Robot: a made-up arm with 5 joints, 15 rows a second.
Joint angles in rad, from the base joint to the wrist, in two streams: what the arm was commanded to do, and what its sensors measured. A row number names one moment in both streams.
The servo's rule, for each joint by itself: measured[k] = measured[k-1] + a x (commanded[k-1-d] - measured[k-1]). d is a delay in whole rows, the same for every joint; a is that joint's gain. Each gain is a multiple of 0.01, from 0.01 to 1. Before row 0 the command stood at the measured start. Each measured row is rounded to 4 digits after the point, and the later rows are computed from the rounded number. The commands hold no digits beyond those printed.
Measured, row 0:
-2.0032, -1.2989, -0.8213, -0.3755, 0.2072
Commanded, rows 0 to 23:
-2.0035, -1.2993, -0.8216, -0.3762, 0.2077
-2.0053, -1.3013, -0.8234, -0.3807, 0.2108
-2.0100, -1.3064, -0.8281, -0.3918, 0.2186
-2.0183, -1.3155, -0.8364, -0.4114, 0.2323
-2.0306, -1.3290, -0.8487, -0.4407, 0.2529
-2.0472, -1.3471, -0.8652, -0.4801, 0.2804
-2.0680, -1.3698, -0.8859, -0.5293, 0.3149
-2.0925, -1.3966, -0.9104, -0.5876, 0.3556
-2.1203, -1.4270, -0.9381, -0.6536, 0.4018
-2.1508, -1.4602, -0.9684, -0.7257, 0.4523
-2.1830, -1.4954, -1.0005, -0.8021, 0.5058
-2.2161, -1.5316, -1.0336, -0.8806, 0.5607
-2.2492, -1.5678, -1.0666, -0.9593, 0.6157
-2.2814, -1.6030, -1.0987, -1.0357, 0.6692
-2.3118, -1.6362, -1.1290, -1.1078, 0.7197
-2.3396, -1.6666, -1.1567, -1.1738, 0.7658
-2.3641, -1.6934, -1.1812, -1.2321, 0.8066
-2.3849, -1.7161, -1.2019, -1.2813, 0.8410
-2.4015, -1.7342, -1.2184, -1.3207, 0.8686
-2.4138, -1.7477, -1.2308, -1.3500, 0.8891
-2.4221, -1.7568, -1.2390, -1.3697, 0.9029
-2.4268, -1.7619, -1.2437, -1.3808, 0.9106
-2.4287, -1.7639, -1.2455, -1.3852, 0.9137
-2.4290, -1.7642, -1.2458, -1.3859, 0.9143
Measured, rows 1 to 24:
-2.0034, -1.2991, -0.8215, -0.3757, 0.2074
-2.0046, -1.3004, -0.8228, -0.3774, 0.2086
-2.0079, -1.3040, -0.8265, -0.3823, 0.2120
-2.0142, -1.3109, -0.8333, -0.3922, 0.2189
-2.0242, -1.3218, -0.8439, -0.4087, 0.2305
-2.0382, -1.3370, -0.8586, -0.4330, 0.2475
-2.0564, -1.3567, -0.8774, -0.4657, 0.2704
-2.0784, -1.3806, -0.9002, -0.5071, 0.2994
-2.1040, -1.4084, -0.9264, -0.5569, 0.3342
-2.1325, -1.4395, -0.9554, -0.6143, 0.3744
-2.1633, -1.4730, -0.9865, -0.6782, 0.4191
-2.1955, -1.5082, -1.0190, -0.7470, 0.4672
-2.2283, -1.5440, -1.0518, -0.8192, 0.5177
-2.2607, -1.5794, -1.0842, -0.8928, 0.5692
-2.2919, -1.6135, -1.1151, -0.9659, 0.6204
-2.3210, -1.6454, -1.1438, -1.0366, 0.6698
-2.3473, -1.6742, -1.1696, -1.1031, 0.7163
-2.3702, -1.6993, -1.1919, -1.1637, 0.7587
-2.3893, -1.7202, -1.2102, -1.2171, 0.7961
-2.4042, -1.7367, -1.2244, -1.2623, 0.8277
-2.4151, -1.7488, -1.2345, -1.2988, 0.8533
-2.4222, -1.7567, -1.2408, -1.3267, 0.8728
-2.4262, -1.7610, -1.2440, -1.3466, 0.8867
-2.4279, -1.7629, -1.2452, -1.3600, 0.8961
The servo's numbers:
d 0
a 0.61 0.60 0.69 0.34 0.34

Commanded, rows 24 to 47:
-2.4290, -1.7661, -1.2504, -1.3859, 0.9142
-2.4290, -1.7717, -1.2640, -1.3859, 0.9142
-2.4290, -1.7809, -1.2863, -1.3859, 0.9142
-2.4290, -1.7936, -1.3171, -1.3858, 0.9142
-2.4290, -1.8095, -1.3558, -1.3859, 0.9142
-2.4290, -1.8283, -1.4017, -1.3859, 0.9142
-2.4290, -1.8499, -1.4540, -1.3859, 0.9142
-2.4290, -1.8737, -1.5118, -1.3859, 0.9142
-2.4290, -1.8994, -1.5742, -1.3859, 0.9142
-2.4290, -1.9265, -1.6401, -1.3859, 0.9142
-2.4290, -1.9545, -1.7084, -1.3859, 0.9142
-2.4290, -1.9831, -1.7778, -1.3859, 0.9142
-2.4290, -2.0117, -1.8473, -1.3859, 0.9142
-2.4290, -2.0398, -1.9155, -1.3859, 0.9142
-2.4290, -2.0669, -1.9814, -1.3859, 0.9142
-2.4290, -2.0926, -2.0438, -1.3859, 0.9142
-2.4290, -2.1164, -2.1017, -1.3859, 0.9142
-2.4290, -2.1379, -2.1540, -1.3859, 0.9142
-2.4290, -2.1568, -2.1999, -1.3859, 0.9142
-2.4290, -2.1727, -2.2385, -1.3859, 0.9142
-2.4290, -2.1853, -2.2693, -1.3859, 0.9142
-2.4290, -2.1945, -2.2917, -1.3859, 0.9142
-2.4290, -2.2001, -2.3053, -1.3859, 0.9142
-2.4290, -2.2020, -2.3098, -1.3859, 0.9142
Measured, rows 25 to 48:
-2.4286, -1.7648, -1.2488, -1.3688, 0.9023
-2.4288, -1.7689, -1.2593, -1.3746, 0.9063
-2.4289, -1.7761, -1.2779, -1.3784, 0.9090
-2.4290, -1.7866, -1.3049, -1.3809, 0.9108
-2.4290, -1.8003, -1.3400, -1.3826, 0.9120
-2.4290, -1.8171, -1.3826, -1.3837, 0.9127
-2.4290, -1.8368, -1.4319, -1.3844, 0.9132
-2.4290, -1.8589, -1.4870, -1.3849, 0.9135
-2.4290, -1.8832, -1.5472, -1.3852, 0.9137
-2.4290, -1.9092, -1.6113, -1.3854, 0.9139
-2.4290, -1.9364, -1.6783, -1.3856, 0.9140
-2.4290, -1.9644, -1.7470, -1.3857, 0.9141
-2.4290, -1.9928, -1.8162, -1.3858, 0.9141
-2.4290, -2.0210, -1.8847, -1.3858, 0.9141
-2.4290, -2.0485, -1.9514, -1.3858, 0.9141
-2.4290, -2.0750, -2.0152, -1.3858, 0.9141
-2.4290, -2.0998, -2.0749, -1.3858, 0.9141
-2.4290, -2.1227, -2.1295, -1.3858, 0.9141
-2.4290, -2.1432, -2.1781, -1.3858, 0.9141
-2.4290, -2.1609, -2.2198, -1.3858, 0.9141
-2.4290, -2.1755, -2.2540, -1.3858, 0.9141
-2.4290, -2.1869, -2.2800, -1.3858, 0.9141
-2.4290, -2.1948, -2.2975, -1.3858, 0.9141
-2.4290, -2.1991, -2.3060, -1.3858, 0.9141

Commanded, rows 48 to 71:
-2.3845, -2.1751, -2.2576, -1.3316, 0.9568
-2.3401, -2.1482, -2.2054, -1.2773, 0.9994
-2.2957, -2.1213, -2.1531, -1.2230, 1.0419
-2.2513, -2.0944, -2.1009, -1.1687, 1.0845
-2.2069, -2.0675, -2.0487, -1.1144, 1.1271
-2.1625, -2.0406, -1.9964, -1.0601, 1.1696
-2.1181, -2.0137, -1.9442, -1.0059, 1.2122
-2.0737, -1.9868, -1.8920, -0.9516, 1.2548
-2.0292, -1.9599, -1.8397, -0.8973, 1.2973
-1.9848, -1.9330, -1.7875, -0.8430, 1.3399
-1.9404, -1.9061, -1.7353, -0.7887, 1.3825
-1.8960, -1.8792, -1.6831, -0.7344, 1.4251
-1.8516, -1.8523, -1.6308, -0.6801, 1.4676
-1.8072, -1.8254, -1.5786, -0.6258, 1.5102
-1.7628, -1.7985, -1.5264, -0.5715, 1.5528
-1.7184, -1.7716, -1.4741, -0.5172, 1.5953
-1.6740, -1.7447, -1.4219, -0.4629, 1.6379
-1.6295, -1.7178, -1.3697, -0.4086, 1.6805
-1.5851, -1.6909, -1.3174, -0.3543, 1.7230
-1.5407, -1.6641, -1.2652, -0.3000, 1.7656
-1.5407, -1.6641, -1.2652, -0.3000, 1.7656
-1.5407, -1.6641, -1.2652, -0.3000, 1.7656
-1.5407, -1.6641, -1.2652, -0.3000, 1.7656
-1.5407, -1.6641, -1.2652, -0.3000, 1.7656
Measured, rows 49 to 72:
-2.4019, -2.1847, -2.2726, -1.3674, 0.9286
-2.3642, -2.1628, -2.2262, -1.3368, 0.9527
-2.3224, -2.1379, -2.1758, -1.2981, 0.9830
-2.2790, -2.1118, -2.1241, -1.2541, 1.0175
-2.2350, -2.0852, -2.0721, -1.2066, 1.0548
-2.1908, -2.0584, -2.0199, -1.1568, 1.0938
-2.1465, -2.0316, -1.9677, -1.1055, 1.1341
-2.1021, -2.0047, -1.9155, -1.0532, 1.1751
-2.0576, -1.9778, -1.8632, -1.0002, 1.2166
-2.0132, -1.9509, -1.8110, -0.9468, 1.2585
-1.9688, -1.9240, -1.7588, -0.8930, 1.3007
-1.9244, -1.8971, -1.7066, -0.8391, 1.3430
-1.8800, -1.8702, -1.6543, -0.7850, 1.3854
-1.8356, -1.8433, -1.6021, -0.7309, 1.4278
-1.7912, -1.8164, -1.5499, -0.6767, 1.4703
-1.7468, -1.7895, -1.4976, -0.6225, 1.5128
-1.7024, -1.7626, -1.4454, -0.5682, 1.5553
-1.6579, -1.7357, -1.3932, -0.5139, 1.5979
-1.6135, -1.7088, -1.3409, -0.4596, 1.6404
-1.5691, -1.6820, -1.2887, -0.4053, 1.6830
-1.5518, -1.6713, -1.2725, -0.3695, 1.7111
-1.5450, -1.6670, -1.2675, -0.3459, 1.7296
-1.5424, -1.6653, -1.2659, -0.3303, 1.7418
-1.5414, -1.6646, -1.2654, -0.3200, 1.7499

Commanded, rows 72 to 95:
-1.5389, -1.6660, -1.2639, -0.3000, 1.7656
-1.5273, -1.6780, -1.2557, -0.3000, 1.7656
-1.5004, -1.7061, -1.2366, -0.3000, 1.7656
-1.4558, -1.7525, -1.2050, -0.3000, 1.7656
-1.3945, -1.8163, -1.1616, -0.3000, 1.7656
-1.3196, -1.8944, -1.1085, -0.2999, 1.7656
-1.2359, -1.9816, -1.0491, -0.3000, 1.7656
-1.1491, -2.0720, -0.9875, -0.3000, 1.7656
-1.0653, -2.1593, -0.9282, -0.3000, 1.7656
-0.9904, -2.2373, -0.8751, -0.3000, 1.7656
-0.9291, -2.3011, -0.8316, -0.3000, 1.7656
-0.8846, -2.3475, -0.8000, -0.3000, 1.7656
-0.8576, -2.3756, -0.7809, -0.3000, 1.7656
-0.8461, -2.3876, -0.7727, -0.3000, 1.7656
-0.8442, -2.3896, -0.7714, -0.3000, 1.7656
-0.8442, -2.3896, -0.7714, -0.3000, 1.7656
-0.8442, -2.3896, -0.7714, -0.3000, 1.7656
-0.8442, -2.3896, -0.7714, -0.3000, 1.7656
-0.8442, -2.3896, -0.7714, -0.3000, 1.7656
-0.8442, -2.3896, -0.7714, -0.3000, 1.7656
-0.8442, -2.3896, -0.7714, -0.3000, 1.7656
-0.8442, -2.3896, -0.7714, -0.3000, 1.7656
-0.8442, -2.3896, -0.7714, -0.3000, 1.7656
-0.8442, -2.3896, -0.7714, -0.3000, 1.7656
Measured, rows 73 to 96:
-1.5399, -1.6654, -1.2644, -0.3132, 1.7552
-1.5322, -1.6730, -1.2584, -0.3087, 1.7587
-1.5128, -1.6929, -1.2434, -0.3057, 1.7610
-1.4780, -1.7287, -1.2169, -0.3038, 1.7626
-1.4271, -1.7813, -1.1787, -0.3025, 1.7636
-1.3615, -1.8492, -1.1303, -0.3016, 1.7643
-1.2849, -1.9286, -1.0743, -0.3011, 1.7647
-1.2021, -2.0146, -1.0144, -0.3007, 1.7650
-1.1187, -2.1014, -0.9549, -0.3005, 1.7652
-1.0404, -2.1829, -0.8998, -0.3003, 1.7653
-0.9725, -2.2538, -0.8527, -0.3002, 1.7654
-0.9189, -2.3100, -0.8163, -0.3001, 1.7655
-0.8815, -2.3494, -0.7919, -0.3001, 1.7655
-0.8599, -2.3723, -0.7787, -0.3001, 1.7655
-0.8503, -2.3827, -0.7737, -0.3001, 1.7655
-0.8466, -2.3868, -0.7721, -0.3001, 1.7655
-0.8451, -2.3885, -0.7716, -0.3001, 1.7655
-0.8446, -2.3892, -0.7715, -0.3001, 1.7655
-0.8444, -2.3894, -0.7714, -0.3001, 1.7655
-0.8443, -2.3895, -0.7714, -0.3001, 1.7655
-0.8442, -2.3896, -0.7714, -0.3001, 1.7655
-0.8442, -2.3896, -0.7714, -0.3001, 1.7655
-0.8442, -2.3896, -0.7714, -0.3001, 1.7655
-0.8442, -2.3896, -0.7714, -0.3001, 1.7655

